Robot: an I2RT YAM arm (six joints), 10 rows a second.
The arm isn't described. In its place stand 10 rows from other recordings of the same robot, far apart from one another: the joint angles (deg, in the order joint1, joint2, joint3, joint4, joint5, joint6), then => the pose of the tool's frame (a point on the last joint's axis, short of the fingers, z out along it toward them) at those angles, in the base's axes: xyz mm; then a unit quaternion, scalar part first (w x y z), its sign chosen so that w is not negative.
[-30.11 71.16 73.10 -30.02 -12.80 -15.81] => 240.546, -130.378, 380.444, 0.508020, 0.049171, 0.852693, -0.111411
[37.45 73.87 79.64 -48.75 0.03 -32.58] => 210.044, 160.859, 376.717, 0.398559, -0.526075, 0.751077, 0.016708
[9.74 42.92 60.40 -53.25 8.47 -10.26] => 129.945, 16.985, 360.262, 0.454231, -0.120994, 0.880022, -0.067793
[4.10 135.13 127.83 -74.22 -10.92 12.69] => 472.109, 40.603, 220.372, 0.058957, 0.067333, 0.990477, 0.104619
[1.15 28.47 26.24 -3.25 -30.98 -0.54] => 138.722, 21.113, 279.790, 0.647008, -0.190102, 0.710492, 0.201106
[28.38 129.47 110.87 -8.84 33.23 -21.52] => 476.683, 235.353, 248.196, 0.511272, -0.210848, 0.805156, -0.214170
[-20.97 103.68 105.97 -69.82 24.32 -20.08] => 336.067, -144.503, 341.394, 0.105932, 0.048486, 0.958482, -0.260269
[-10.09 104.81 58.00 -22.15 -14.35 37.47] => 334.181, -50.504, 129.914, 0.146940, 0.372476, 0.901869, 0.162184
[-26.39 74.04 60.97 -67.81 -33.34 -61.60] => 202.253, -78.513, 267.937, 0.253411, -0.310563, 0.903317, 0.152812
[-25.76 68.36 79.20 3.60 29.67 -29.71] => 220.742, -126.087, 490.066, 0.603247, 0.181833, 0.598833, -0.494398
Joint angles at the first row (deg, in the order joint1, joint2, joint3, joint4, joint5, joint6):
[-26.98, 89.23, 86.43, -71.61, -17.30, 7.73]
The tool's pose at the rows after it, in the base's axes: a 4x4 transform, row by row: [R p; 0 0 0 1], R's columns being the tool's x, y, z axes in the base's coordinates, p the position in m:
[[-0.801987, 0.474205, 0.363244, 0.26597], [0.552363, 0.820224, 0.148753, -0.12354], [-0.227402, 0.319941, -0.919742, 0.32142], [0, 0, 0, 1]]
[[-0.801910, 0.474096, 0.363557, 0.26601], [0.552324, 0.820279, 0.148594, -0.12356], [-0.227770, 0.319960, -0.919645, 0.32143], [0, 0, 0, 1]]
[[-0.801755, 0.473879, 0.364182, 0.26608], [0.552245, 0.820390, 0.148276, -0.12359], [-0.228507, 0.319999, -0.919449, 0.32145], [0, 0, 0, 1]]
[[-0.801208, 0.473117, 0.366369, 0.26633], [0.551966, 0.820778, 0.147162, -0.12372], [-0.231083, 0.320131, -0.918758, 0.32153], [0, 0, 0, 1]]
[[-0.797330, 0.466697, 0.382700, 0.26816], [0.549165, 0.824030, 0.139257, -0.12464], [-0.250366, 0.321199, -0.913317, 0.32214], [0, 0, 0, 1]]
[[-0.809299, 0.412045, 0.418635, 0.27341], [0.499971, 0.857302, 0.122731, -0.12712], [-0.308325, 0.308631, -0.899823, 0.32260], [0, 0, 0, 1]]
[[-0.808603, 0.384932, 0.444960, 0.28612], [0.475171, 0.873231, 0.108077, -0.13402], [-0.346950, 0.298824, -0.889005, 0.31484], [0, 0, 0, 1]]
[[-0.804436, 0.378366, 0.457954, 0.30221], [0.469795, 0.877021, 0.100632, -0.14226], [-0.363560, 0.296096, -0.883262, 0.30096], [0, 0, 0, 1]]
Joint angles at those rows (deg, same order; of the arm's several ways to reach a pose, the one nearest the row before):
[-26.98, 89.23, 86.43, -71.64, -17.30, 7.73]
[-26.98, 89.23, 86.43, -71.61, -17.30, 7.73]
[-26.98, 89.23, 86.43, -71.57, -17.30, 7.73]
[-26.98, 89.23, 86.43, -71.42, -17.30, 7.73]
[-26.98, 89.23, 86.43, -70.28, -17.32, 7.68]
[-26.96, 89.47, 86.43, -67.53, -17.41, 4.73]
[-27.03, 91.55, 86.45, -63.57, -17.37, 3.36]
[-27.03, 94.74, 86.50, -59.46, -17.32, 3.18]

